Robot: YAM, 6 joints.
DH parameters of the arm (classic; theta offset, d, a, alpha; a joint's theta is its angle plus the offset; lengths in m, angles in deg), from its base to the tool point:
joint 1: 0 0.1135 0.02 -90
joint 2: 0 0 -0.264 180
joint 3: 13.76 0 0.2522 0
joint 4: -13.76 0 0.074 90
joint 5: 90 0 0 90
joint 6: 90 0.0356 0 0
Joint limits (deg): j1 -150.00..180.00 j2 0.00..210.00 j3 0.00..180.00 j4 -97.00..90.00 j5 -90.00..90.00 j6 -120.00..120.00
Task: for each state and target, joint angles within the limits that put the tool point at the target. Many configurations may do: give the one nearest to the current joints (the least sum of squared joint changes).
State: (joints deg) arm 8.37 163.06 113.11 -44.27 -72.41 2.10
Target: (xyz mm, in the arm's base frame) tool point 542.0 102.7 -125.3
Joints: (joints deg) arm 7.63 187.91 144.95 -15.25 -56.94 2.10
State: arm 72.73 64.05 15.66 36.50 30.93 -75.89
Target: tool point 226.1 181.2 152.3
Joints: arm 42.37 89.95 29.85 35.92 31.29 -75.89
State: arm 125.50 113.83 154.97 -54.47 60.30 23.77
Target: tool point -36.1 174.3 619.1
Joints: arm 112.03 92.35 156.09 -66.54 63.70 23.77
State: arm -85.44 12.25 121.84 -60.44 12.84 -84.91
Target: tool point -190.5 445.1 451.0
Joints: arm -67.55 23.19 156.76 -16.77 9.88 -84.91
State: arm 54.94 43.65 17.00 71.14 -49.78 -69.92
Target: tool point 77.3 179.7 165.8
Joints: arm 59.01 70.40 7.36 59.96 -47.55 -69.92
